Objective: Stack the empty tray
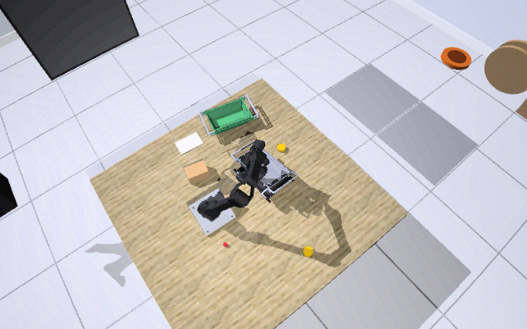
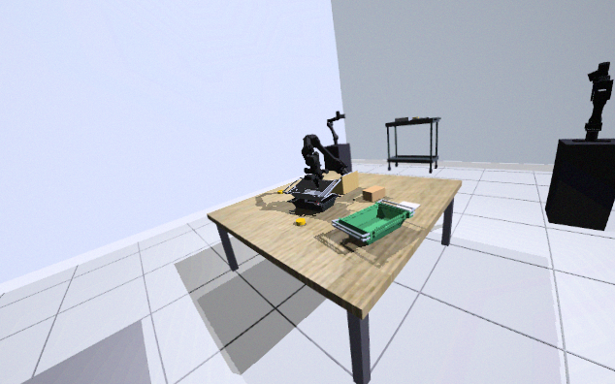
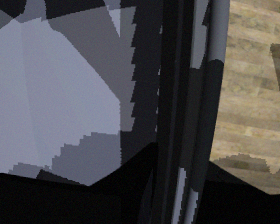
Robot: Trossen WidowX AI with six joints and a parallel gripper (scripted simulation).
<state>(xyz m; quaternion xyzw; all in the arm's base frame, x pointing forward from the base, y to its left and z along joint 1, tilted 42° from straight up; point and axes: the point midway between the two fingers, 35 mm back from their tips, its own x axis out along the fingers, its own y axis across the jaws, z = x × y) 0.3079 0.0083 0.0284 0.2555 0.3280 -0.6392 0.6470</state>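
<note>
Right now my gripper tip is 70 mm short of the grey tray, 20 mm below it and 10 mm to the right of it. Round my gripper tip: tan box: 270 mm to the left, 210 mm behind, 80 mm below; then small red cube: 330 mm behind, 170 mm to the right, 100 mm below; then white card: 500 mm to the left, 130 mm behind, 100 mm below.
</note>
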